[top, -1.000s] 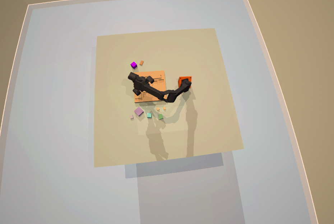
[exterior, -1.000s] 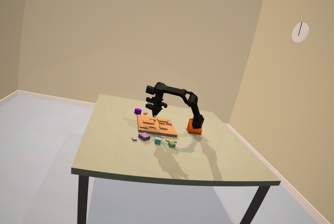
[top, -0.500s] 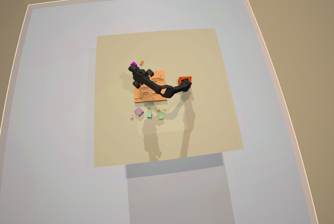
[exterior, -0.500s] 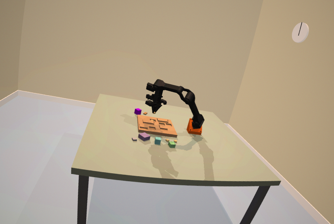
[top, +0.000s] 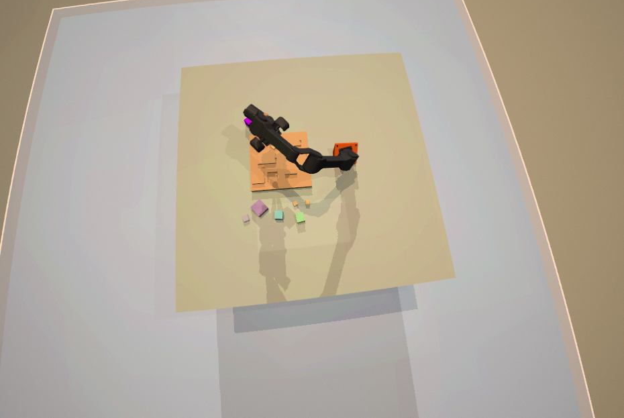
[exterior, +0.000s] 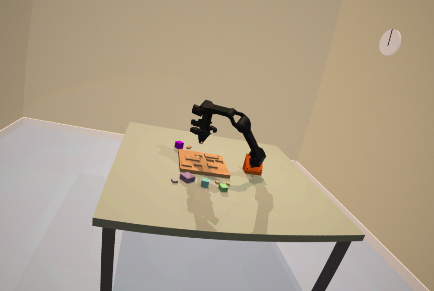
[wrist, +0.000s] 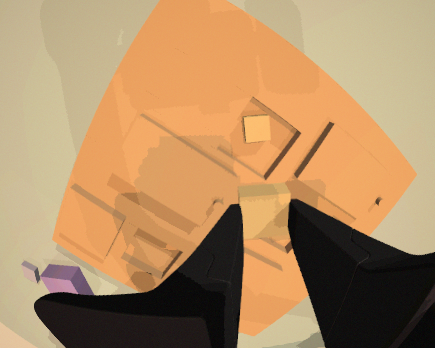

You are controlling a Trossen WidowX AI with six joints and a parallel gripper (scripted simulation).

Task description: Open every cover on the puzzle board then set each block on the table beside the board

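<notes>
My gripper tip is now 1 cm short of the flat orange block, 20 cm to the left of it and 12 cm above it. Round my gripper tip: magenta cube 9 cm ahead, 18 cm to the right, 10 cm below; then mauve block 12 cm ahead, 28 cm to the left, 11 cm below; then cyan block 4 cm ahead, 33 cm to the left, 10 cm below.
</notes>
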